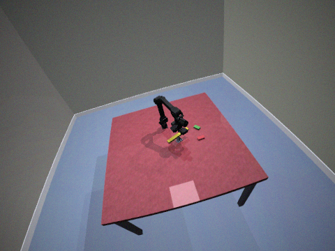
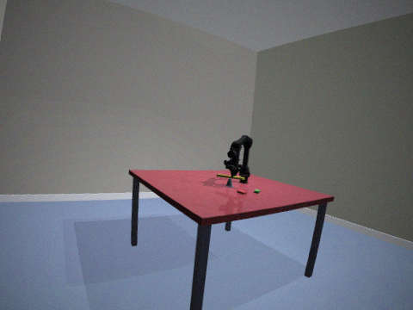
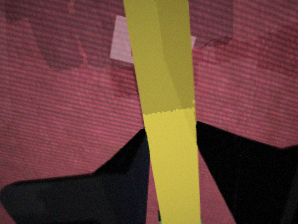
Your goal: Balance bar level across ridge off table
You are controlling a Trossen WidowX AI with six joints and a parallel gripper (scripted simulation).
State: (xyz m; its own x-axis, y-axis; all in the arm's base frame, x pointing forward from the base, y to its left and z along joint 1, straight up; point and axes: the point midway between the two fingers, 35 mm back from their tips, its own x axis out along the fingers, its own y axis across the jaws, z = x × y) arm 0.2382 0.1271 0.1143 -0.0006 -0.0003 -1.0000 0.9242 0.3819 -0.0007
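My gripper tip is 10 mm short of the yellow bar and 30 mm to the left of it. The rest, counted from my gripper tip: red block: 60 mm ahead, 180 mm to the left, 70 mm below; then green block: 90 mm behind, 190 mm to the left, 70 mm below.
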